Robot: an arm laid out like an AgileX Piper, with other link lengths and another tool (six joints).
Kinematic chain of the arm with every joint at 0, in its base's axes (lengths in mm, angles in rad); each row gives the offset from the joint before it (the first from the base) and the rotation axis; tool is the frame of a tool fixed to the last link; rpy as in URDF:
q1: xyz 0 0 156.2 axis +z
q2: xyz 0 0 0 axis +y
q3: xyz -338.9 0 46.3 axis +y
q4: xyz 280.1 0 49.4 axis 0.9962 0 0.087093
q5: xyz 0 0 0 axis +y
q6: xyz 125.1 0 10.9 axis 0.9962 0 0.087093
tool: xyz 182.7 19 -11.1 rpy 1.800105 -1.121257 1.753
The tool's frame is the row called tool.
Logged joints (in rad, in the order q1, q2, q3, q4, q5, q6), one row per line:
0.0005, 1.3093, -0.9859, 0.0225, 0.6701, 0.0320
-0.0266, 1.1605, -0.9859, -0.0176, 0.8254, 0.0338
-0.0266, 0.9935, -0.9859, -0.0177, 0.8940, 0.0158
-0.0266, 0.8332, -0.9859, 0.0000, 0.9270, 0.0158
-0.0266, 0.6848, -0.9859, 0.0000, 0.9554, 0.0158
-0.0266, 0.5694, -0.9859, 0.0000, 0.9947, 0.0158
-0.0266, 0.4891, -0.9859, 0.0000, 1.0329, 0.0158
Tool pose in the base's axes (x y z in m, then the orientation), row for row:
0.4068, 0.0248, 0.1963, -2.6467, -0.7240, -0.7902
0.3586, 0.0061, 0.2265, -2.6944, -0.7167, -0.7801
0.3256, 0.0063, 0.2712, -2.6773, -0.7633, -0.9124
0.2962, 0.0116, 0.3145, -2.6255, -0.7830, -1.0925
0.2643, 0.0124, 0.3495, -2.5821, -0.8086, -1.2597
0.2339, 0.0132, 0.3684, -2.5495, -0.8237, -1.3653
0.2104, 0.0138, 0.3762, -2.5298, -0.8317, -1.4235
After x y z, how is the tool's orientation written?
As a rotation vector, in radians.
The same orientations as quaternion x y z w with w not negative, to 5 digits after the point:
-0.91742, -0.25096, -0.27391, 0.14258
-0.92360, -0.24567, -0.26741, 0.12290
-0.90873, -0.25908, -0.30969, 0.10576
-0.88603, -0.26424, -0.36869, 0.09587
-0.86247, -0.27009, -0.42077, 0.07841
-0.84592, -0.27330, -0.45300, 0.06721
-0.83624, -0.27492, -0.47054, 0.06096

